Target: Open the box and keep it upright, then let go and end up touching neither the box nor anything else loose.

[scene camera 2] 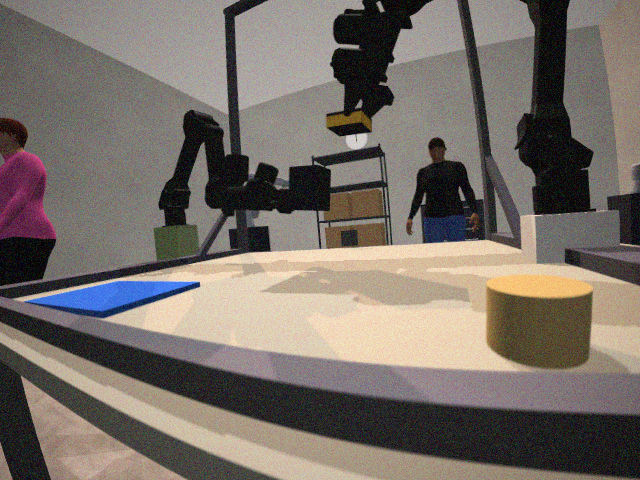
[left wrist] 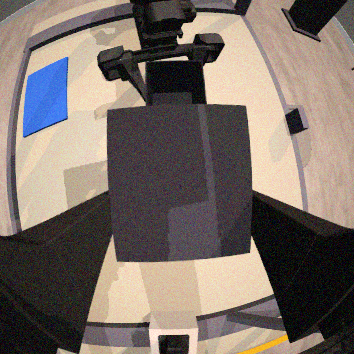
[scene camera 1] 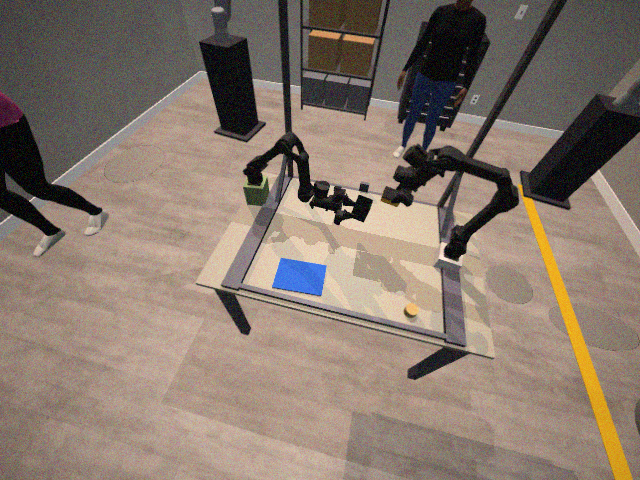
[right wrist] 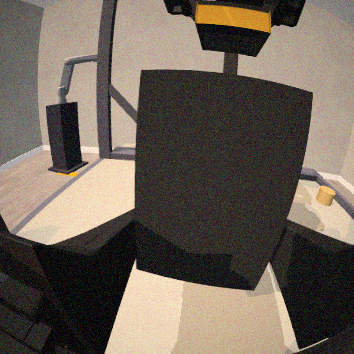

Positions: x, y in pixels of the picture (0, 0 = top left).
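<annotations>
In the right wrist view a flat blue mat is out of frame. The mat is visible in scene camera 1, in scene camera 2 and in the left wrist view (45, 103). On the flat blue mat, (scene camera 2: 101, 301) and (scene camera 1: 310, 287) are the same spot.
</annotations>
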